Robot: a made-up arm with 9 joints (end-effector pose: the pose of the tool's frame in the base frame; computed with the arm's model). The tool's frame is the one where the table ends.
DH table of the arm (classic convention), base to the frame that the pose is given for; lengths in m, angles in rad. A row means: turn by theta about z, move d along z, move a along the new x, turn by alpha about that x. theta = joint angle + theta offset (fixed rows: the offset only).
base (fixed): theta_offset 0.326  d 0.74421  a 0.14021  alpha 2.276
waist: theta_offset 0  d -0.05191  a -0.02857  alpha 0.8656
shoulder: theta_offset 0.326  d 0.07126  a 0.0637  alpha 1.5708
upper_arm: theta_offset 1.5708  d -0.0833  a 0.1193  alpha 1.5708
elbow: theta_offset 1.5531  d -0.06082  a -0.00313  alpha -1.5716
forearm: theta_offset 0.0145  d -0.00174  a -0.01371  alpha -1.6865
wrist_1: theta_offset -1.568  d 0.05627  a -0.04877  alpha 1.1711
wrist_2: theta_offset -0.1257  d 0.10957  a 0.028  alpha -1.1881
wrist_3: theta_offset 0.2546  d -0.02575  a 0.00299  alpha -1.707
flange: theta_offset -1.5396  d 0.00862  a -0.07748  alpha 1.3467
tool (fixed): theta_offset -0.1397  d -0.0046  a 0  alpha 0
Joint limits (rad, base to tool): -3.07..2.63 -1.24..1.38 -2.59..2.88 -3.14..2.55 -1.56..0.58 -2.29..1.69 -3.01..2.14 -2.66..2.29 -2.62..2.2
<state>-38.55 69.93 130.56 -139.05 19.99 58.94 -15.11 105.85 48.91</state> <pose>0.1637 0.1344 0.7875 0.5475 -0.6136 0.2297 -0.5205</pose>
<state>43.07 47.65 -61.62 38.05 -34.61 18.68 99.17 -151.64 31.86</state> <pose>0.2051 0.0420 0.5073 0.6976 -0.2489 0.6410 -0.2013</pose>
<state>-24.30 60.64 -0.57 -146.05 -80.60 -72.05 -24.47 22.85 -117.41</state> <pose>-0.0997 -0.0131 0.6834 0.3681 -0.7417 0.1584 -0.5378</pose>
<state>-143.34 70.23 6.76 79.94 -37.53 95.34 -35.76 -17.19 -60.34</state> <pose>0.2951 -0.1129 0.9093 0.4327 0.1328 -0.5556 0.6975</pose>
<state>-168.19 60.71 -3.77 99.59 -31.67 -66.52 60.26 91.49 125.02</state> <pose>0.0980 -0.0668 0.9334 0.4398 -0.8654 0.1314 0.2013</pose>
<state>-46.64 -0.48 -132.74 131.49 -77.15 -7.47 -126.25 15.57 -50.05</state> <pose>0.1174 0.0919 0.5806 0.6167 0.6486 0.0740 -0.4398</pose>
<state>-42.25 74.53 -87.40 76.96 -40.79 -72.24 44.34 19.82 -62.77</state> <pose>0.0817 -0.1708 0.5893 0.8071 0.4312 0.2866 0.2837</pose>
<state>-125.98 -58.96 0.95 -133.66 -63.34 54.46 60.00 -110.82 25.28</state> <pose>0.0962 -0.1741 0.7005 0.2338 -0.9408 0.2438 0.0300</pose>
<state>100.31 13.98 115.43 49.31 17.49 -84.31 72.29 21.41 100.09</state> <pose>0.0347 0.2356 0.7912 0.2579 0.2075 0.2472 -0.9107</pose>
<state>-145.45 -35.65 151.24 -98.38 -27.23 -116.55 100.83 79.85 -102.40</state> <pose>0.1239 0.2362 0.6717 0.1411 0.5606 0.3190 -0.7510</pose>
